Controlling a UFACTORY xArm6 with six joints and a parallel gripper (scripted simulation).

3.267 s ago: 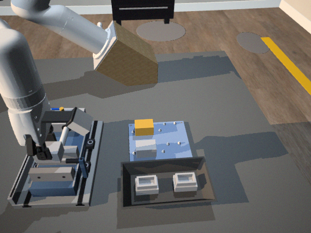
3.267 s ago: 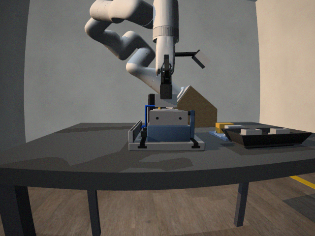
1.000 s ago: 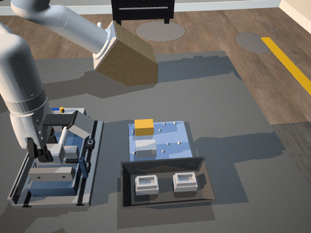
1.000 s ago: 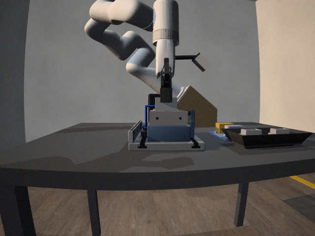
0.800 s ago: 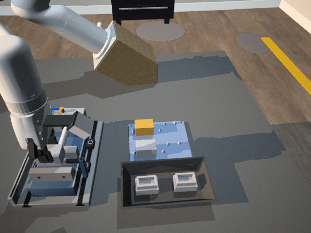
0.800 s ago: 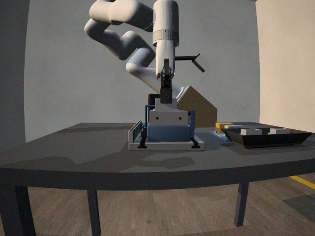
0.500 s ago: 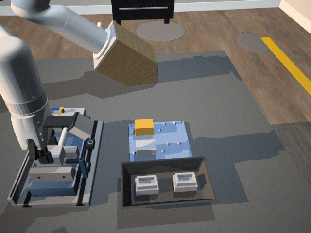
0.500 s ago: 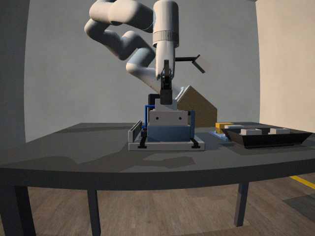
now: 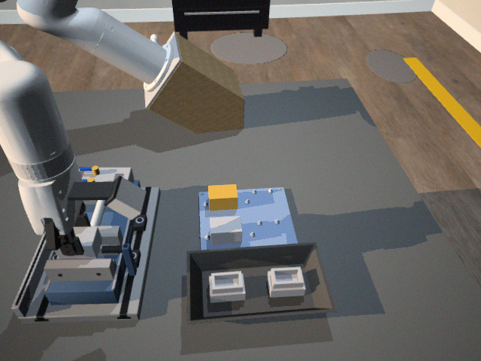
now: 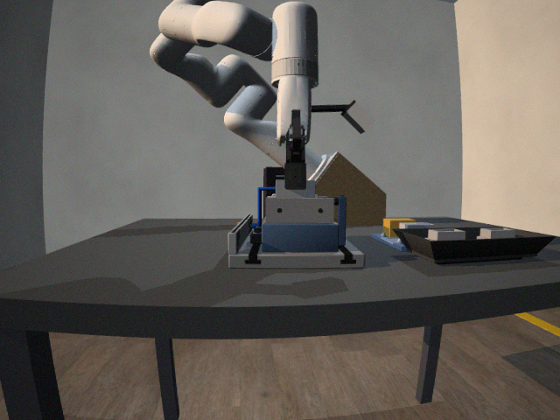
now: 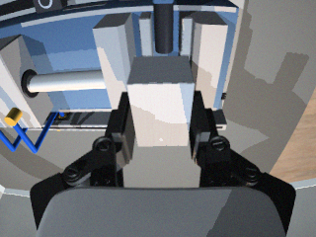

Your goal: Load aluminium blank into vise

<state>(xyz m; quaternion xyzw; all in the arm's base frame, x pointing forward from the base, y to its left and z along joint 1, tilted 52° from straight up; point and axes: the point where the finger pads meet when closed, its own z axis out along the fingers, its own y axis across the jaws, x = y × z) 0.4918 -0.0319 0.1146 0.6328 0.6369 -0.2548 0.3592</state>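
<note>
Right now my hand is 3 cm short of the fixed jaw and 5 cm above it. From my hand the other things lie so: cylinder block: 16 cm behind, 2 cm to the left, 5 cm below; then work stop rod: 1 cm ahead, 5 cm to the left, 4 cm below; then cylinder rod: 8 cm behind, 1 cm to the left, 5 cm below.
</note>
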